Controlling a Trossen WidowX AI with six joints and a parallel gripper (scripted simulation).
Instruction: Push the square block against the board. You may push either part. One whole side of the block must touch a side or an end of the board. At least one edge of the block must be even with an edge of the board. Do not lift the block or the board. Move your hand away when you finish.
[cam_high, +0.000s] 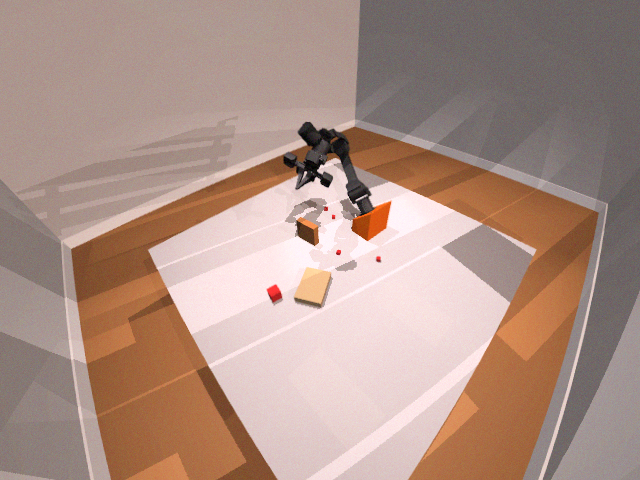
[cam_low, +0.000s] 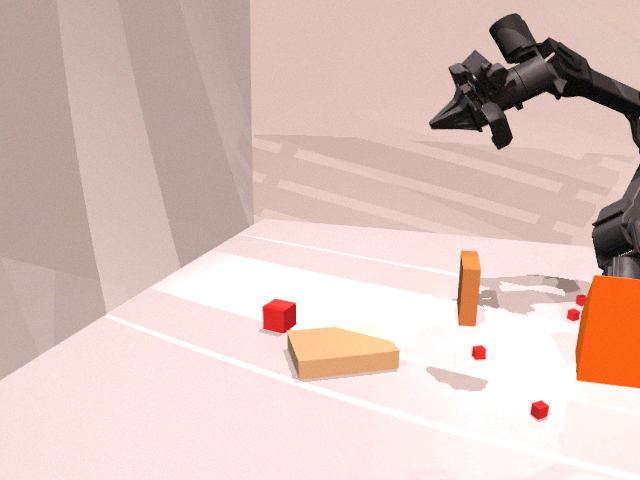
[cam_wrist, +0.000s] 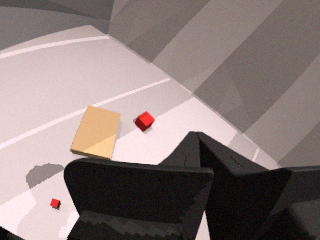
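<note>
The brown square block lies 80 mm behind my gripper tip, 40 mm to the right of it and 280 mm below it. Also, from my gripper tip: tan board 110 mm ahead, 150 mm to the left, 320 mm below; then red cube 230 mm ahead, 60 mm to the left, 310 mm below.
</note>
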